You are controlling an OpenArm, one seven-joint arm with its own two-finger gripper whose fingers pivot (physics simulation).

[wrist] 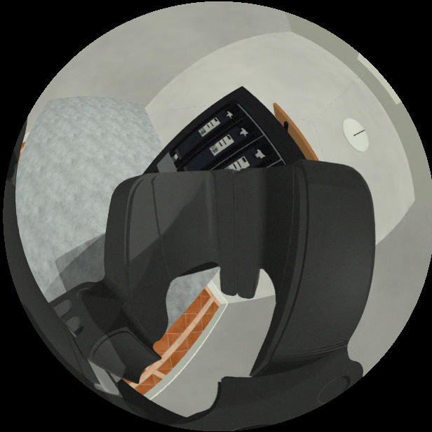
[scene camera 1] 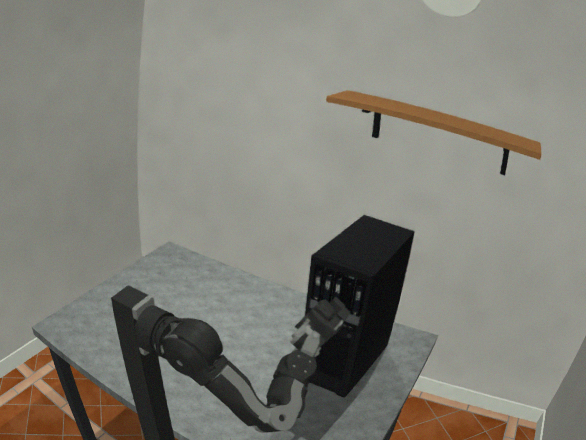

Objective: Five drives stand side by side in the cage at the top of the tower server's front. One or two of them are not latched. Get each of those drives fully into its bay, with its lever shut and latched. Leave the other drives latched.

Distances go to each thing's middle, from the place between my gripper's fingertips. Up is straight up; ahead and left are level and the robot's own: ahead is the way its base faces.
Labels:
The black tower server (scene camera 1: 377, 252) lies 240 mm ahead of my hand, 20 mm to the left of it and 170 mm below it.

